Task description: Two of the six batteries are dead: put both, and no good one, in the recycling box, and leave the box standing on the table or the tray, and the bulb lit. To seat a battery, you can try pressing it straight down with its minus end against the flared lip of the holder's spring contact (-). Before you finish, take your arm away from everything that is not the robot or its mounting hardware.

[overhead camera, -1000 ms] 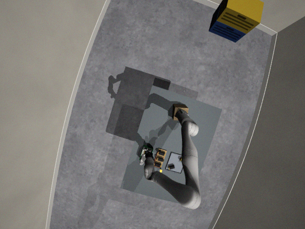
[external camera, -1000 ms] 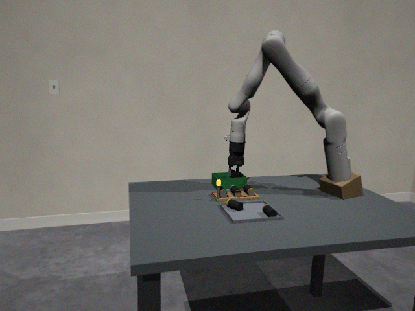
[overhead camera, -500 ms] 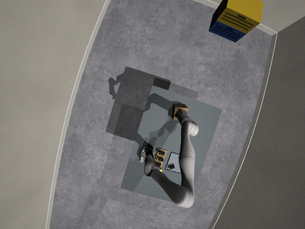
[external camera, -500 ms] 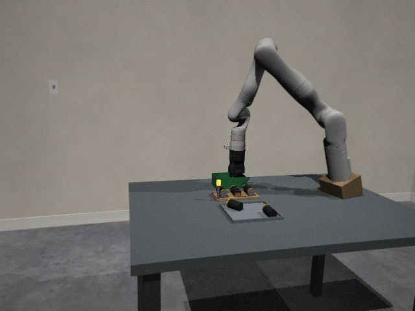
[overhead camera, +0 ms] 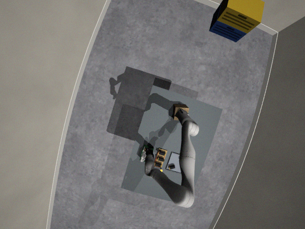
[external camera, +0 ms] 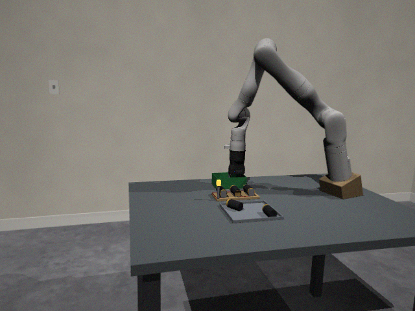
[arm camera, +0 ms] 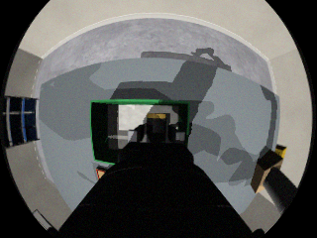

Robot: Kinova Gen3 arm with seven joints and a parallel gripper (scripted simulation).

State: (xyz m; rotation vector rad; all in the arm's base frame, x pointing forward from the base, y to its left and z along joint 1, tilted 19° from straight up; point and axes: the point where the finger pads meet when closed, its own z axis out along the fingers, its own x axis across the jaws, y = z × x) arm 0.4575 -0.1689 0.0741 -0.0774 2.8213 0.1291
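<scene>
Right now my hand is 30 mm short of the green recycling box and 10 mm above it. Round my hand: grey tray (30 mm ahead, 340 mm to the left, 20 mm below).
</scene>
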